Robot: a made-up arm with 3 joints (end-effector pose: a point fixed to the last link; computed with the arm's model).
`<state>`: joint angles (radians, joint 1 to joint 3).
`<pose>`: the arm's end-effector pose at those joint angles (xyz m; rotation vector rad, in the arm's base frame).
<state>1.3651 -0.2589 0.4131</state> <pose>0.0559 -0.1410 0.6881 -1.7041 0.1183 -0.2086</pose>
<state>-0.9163 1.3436 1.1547</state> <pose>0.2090 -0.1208 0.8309 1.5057 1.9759 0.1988</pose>
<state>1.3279 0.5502 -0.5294</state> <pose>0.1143 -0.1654 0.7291 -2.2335 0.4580 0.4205</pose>
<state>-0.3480 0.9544 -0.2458</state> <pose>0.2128 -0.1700 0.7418 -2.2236 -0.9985 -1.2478</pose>
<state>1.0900 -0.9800 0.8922</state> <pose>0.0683 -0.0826 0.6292 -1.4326 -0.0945 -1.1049</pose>
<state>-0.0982 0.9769 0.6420</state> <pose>0.2393 -0.1628 0.7559 -2.0130 -1.9702 -0.3961</pose>
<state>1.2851 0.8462 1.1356</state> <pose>0.1905 -0.1533 0.6884 -1.0780 -1.2976 0.6819</pose>
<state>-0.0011 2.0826 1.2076</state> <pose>0.2701 -0.0515 0.7925 1.3743 2.1000 -1.4970</pose>
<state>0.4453 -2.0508 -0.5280</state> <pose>0.1787 0.0409 0.6571 0.3435 1.2131 -0.9078</pose>
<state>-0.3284 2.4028 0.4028</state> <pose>0.2363 -0.0359 0.8299 1.8951 1.3574 -0.5970</pose>
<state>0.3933 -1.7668 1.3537</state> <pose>0.1988 -0.0250 0.5989 -0.6760 -0.3378 -2.2100</pose>
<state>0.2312 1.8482 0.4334</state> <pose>0.2591 -0.0964 0.7916 2.2739 1.9733 -0.7935</pose>
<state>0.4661 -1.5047 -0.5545</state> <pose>0.1464 0.0075 0.6206 -0.2302 1.0925 -0.9108</pose>
